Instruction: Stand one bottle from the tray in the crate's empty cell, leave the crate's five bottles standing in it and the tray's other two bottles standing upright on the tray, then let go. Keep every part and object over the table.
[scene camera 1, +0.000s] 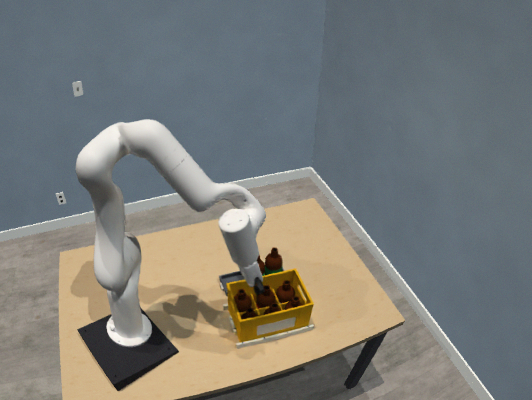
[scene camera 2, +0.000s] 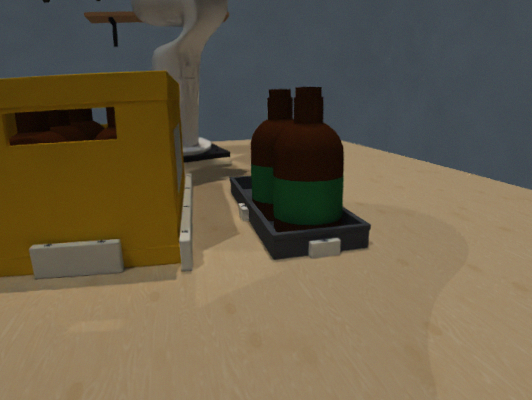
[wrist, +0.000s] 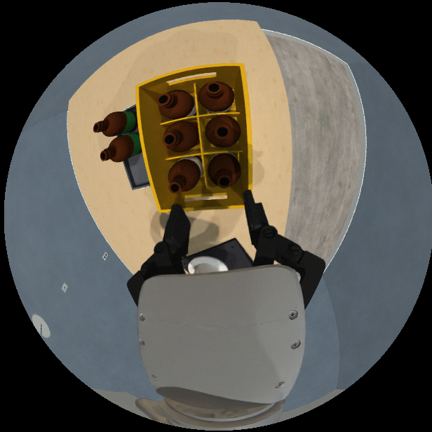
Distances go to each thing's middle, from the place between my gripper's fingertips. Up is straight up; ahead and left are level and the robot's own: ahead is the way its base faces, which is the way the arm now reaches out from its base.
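Pale strip (scene camera 2: 185, 239): 90 mm ahead of my hand, 120 mm left of it, 270 mm below it.
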